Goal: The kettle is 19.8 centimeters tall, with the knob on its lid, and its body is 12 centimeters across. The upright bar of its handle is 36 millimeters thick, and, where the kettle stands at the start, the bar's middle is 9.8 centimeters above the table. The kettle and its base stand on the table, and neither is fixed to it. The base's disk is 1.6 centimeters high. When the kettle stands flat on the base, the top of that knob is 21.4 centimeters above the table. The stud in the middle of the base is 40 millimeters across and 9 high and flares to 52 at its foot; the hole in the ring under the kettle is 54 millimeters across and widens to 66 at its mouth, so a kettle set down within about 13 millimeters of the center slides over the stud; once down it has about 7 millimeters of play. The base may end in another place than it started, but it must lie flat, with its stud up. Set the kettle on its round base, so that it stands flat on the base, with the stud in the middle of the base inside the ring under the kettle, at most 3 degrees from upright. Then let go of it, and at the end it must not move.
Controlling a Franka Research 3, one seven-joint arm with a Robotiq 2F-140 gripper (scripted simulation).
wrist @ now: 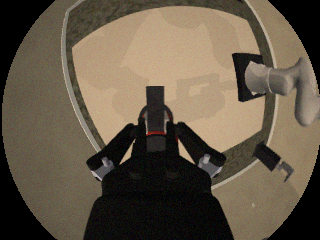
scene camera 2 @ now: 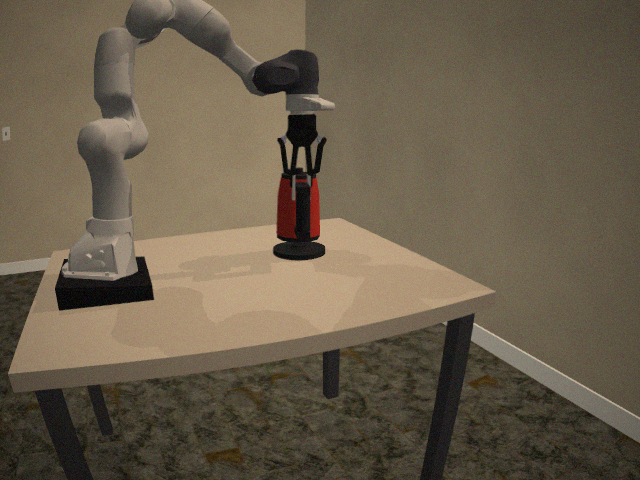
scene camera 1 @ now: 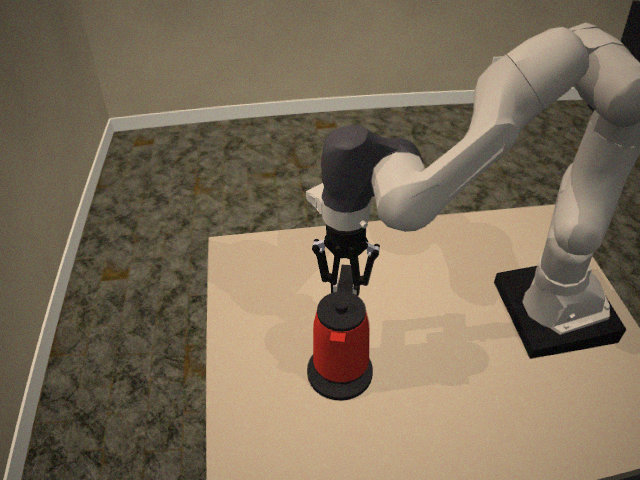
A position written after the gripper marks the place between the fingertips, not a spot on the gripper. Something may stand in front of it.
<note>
In view: the gripper (scene camera 1: 345, 303) and a round kettle base (scene camera 1: 340, 392).
The round kettle base is seen too in scene camera 2 (scene camera 2: 310, 250). The gripper shows as well in the wrist view (wrist: 156, 116) and in scene camera 2 (scene camera 2: 301, 199).
</note>
